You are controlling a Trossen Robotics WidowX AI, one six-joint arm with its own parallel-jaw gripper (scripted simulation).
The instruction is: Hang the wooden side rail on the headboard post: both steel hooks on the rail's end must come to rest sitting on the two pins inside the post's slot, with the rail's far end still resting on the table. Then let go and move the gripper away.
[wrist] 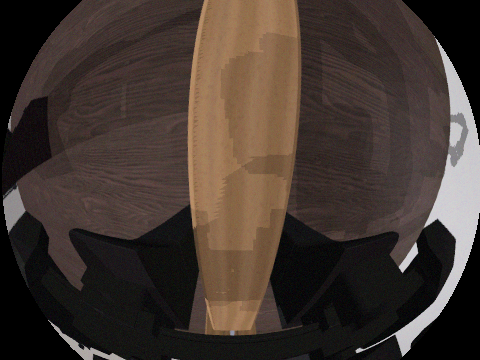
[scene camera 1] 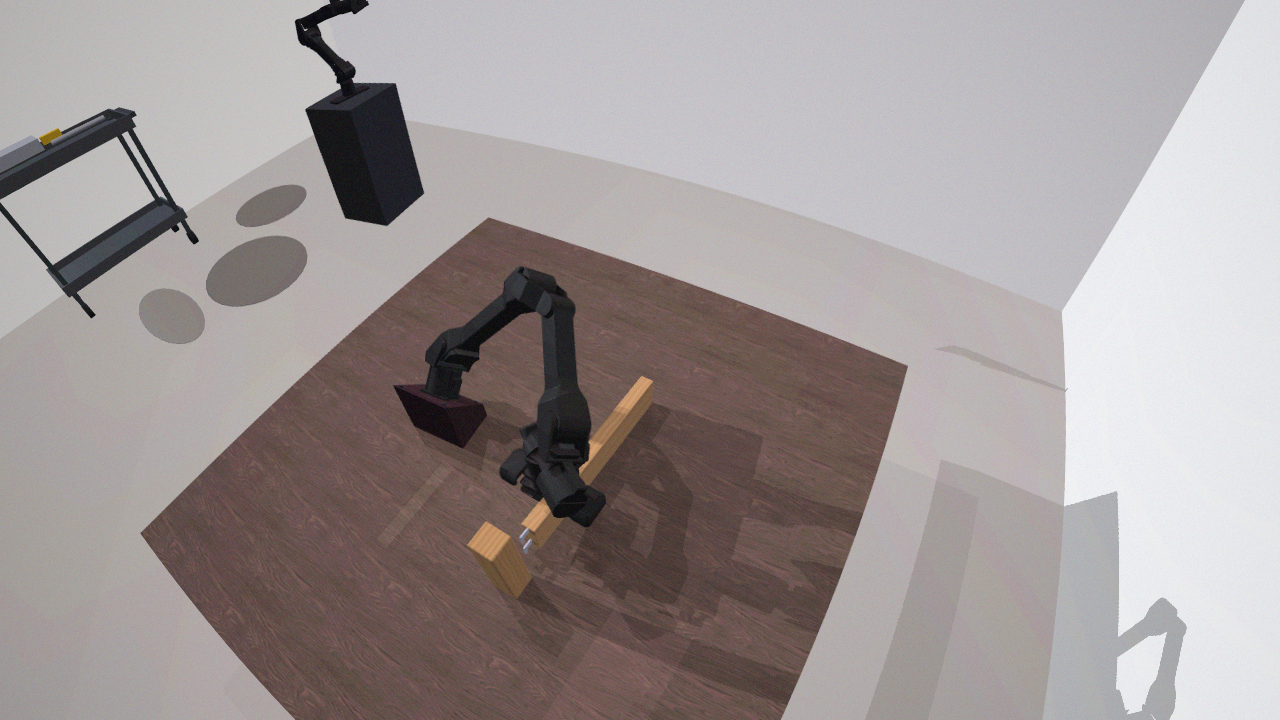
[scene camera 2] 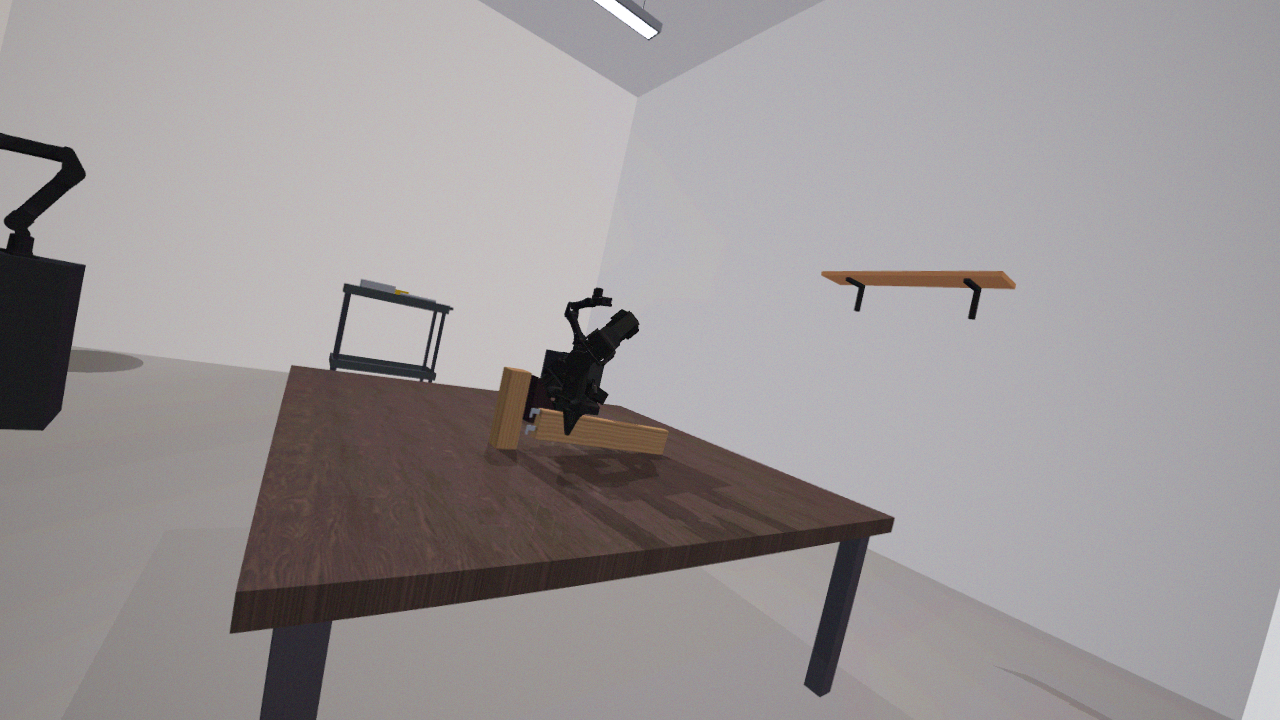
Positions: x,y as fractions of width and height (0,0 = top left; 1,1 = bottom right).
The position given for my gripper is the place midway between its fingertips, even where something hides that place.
In view: my gripper (wrist: 0.49,0.56), a wooden side rail (scene camera 1: 0.47,0.61) and a headboard post (scene camera 1: 0.39,0.76).
The wooden side rail is seen too in the wrist view (wrist: 0.51,0.29) and in scene camera 2 (scene camera 2: 0.43,0.59). The headboard post also shows in scene camera 2 (scene camera 2: 0.40,0.59).
